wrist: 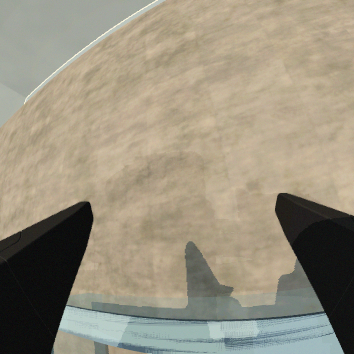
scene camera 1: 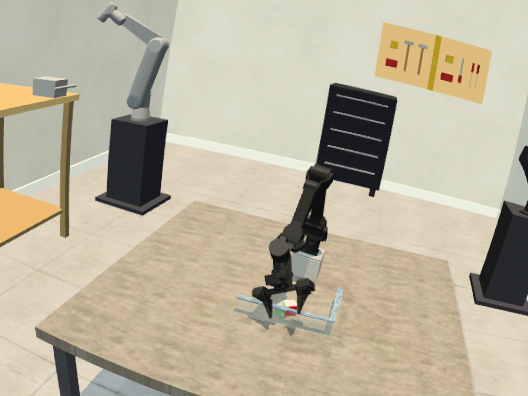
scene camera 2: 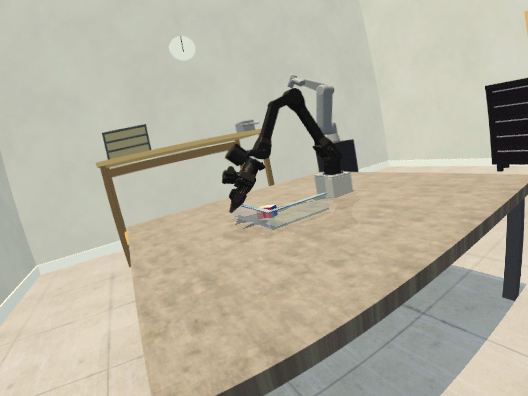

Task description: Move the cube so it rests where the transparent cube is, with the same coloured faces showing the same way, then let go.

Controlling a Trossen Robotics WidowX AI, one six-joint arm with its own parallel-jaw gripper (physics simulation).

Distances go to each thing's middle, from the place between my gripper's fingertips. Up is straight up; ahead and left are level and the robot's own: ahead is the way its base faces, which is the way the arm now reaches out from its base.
Now: the L-shaped glass frame [scene camera 1: 246, 306] 170 mm behind my hand, 40 mm below it and 20 mm to the right of it.
